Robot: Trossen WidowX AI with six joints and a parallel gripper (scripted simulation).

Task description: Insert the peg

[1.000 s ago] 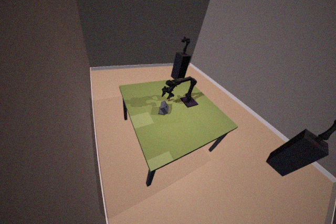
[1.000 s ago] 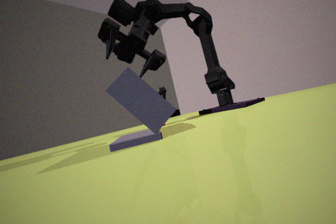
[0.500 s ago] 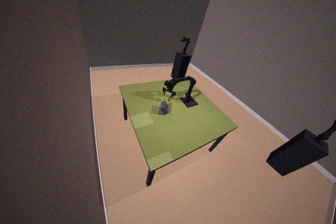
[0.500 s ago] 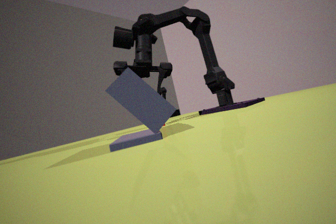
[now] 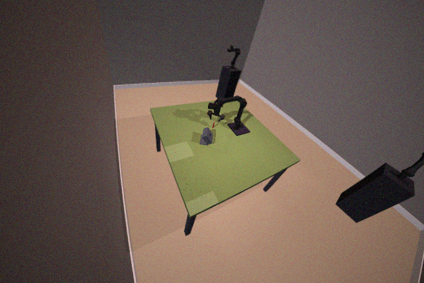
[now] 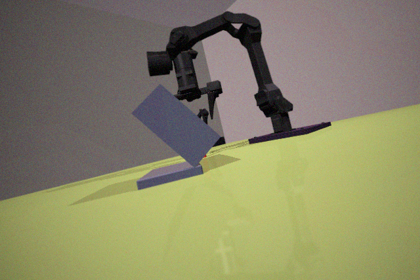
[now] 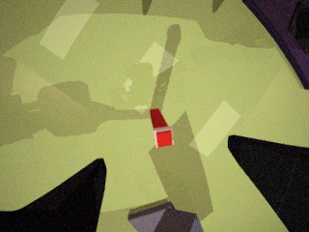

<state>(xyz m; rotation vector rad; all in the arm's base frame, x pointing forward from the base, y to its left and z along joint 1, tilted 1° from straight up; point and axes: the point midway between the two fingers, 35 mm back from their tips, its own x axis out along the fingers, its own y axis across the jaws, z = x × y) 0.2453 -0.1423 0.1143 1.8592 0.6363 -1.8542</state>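
Now: gripper tip 40 mm above the red square peg. Also, from my gripper tip: grey-blue sloped panel (180 mm ahead, 140 mm to the left, 30 mm below).
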